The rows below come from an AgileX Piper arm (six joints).
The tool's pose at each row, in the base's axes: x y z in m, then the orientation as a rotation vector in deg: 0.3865, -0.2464, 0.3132, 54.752, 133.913, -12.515; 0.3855, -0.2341, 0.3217, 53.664, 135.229, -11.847; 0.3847, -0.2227, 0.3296, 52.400, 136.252, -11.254; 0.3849, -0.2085, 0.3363, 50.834, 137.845, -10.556; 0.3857, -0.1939, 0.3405, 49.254, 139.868, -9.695; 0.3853, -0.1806, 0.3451, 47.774, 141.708, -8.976; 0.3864, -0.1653, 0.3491, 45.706, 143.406, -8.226
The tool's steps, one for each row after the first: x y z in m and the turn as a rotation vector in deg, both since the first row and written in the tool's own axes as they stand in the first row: 0.0028, 0.0089, -0.0118, -0.546, 0.949, -0.975; 0.0053, 0.0172, -0.0226, -1.151, 1.578, -1.979; 0.0095, 0.0281, -0.0330, -1.793, 2.657, -3.333; 0.0151, 0.0396, -0.0413, -2.433, 4.173, -4.787; 0.0204, 0.0493, -0.0500, -2.966, 5.547, -6.140; 0.0264, 0.0615, -0.0582, -3.721, 6.657, -7.808
